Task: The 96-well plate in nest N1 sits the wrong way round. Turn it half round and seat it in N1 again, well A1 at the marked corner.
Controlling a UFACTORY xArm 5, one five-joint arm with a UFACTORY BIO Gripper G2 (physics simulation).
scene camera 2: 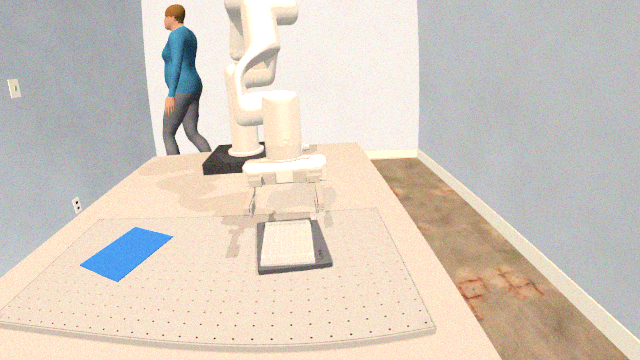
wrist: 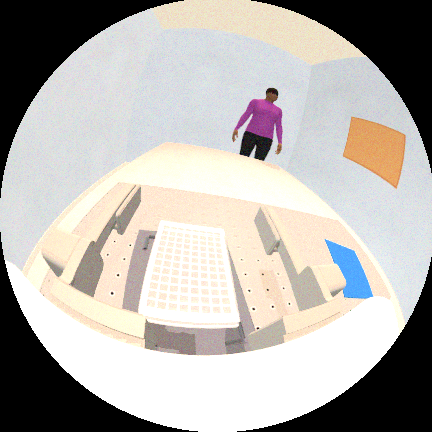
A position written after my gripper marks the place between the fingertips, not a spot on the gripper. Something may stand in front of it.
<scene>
I see my gripper (scene camera 2: 283, 210), a white 96-well plate (scene camera 2: 290, 242), a blue rectangle (wrist: 357, 286) and a dark grey nest (scene camera 2: 318, 240).
The white 96-well plate shows as well in the wrist view (wrist: 187, 283). My gripper is seen too in the wrist view (wrist: 199, 202). The dark grey nest is seen too in the wrist view (wrist: 181, 340).
</scene>
